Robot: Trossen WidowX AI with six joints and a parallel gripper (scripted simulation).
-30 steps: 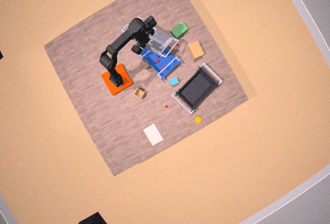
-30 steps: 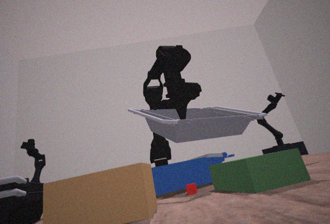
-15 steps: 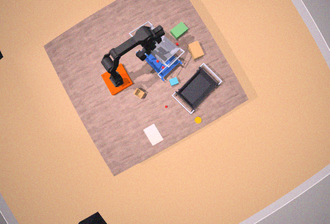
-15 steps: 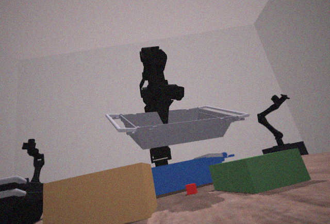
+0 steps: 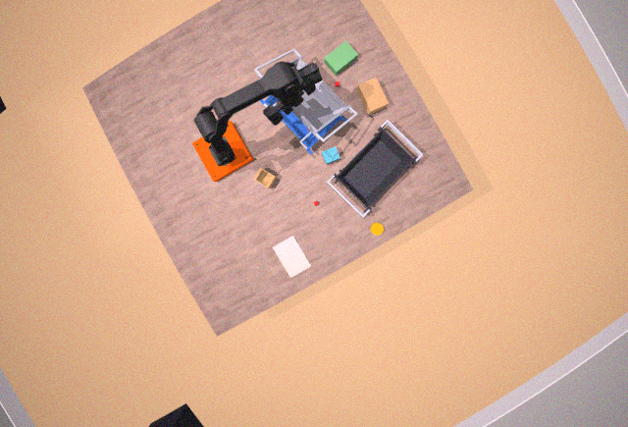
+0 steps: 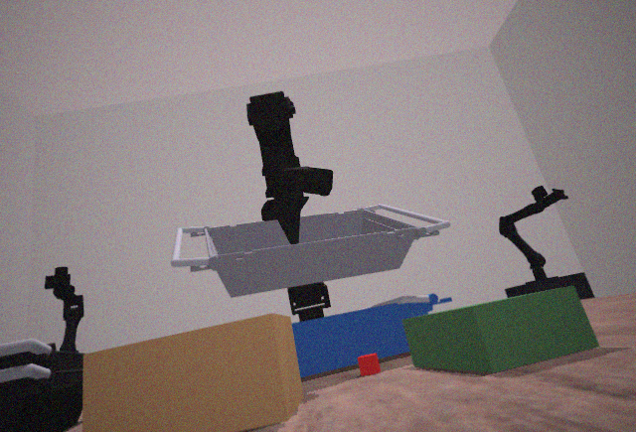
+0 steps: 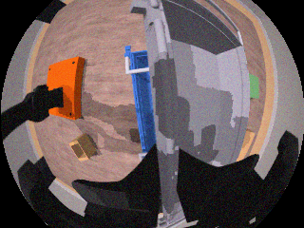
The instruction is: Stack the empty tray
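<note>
Right now my gripper tip is 80 mm short of the grey tray, 10 mm to the right of it and 10 mm above it. The rest, counted from my gripper tip: cyan block 40 mm ahead, 210 mm to the right, 160 mm below; small box 240 mm behind, 140 mm to the right, 170 mm below; red block 240 mm ahead, 30 mm to the left, 170 mm below.
</note>
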